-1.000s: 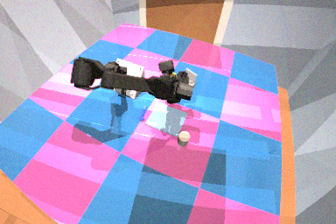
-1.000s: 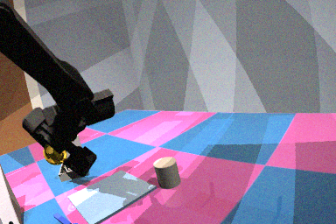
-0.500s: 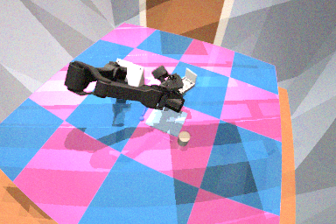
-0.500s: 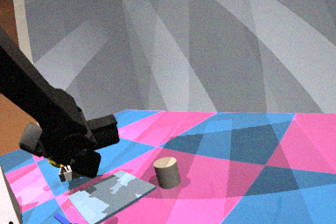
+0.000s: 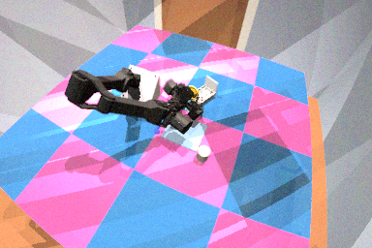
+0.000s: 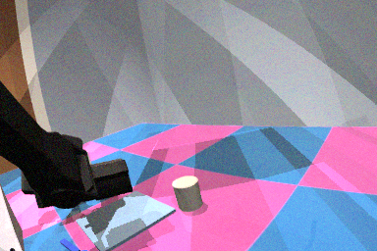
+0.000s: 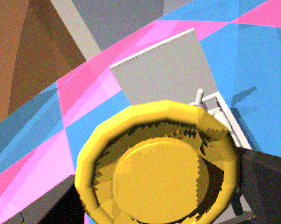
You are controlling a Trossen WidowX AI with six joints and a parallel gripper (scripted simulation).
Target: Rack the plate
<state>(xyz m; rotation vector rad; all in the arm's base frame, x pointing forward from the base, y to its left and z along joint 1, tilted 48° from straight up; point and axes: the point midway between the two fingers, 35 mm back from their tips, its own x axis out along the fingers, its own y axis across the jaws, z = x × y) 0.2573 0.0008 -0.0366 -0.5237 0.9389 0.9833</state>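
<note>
My gripper tip is now 3 cm short of the grey dish rack, 4 cm to the right of it and 4 cm above it. From my gripper tip the other things lie so: yellow plate: 1 cm to the right; then blue spoon: 8 cm behind, 19 cm to the right, 6 cm below; then pale blue sheet: 3 cm ahead, 17 cm to the right, 6 cm below.
</note>
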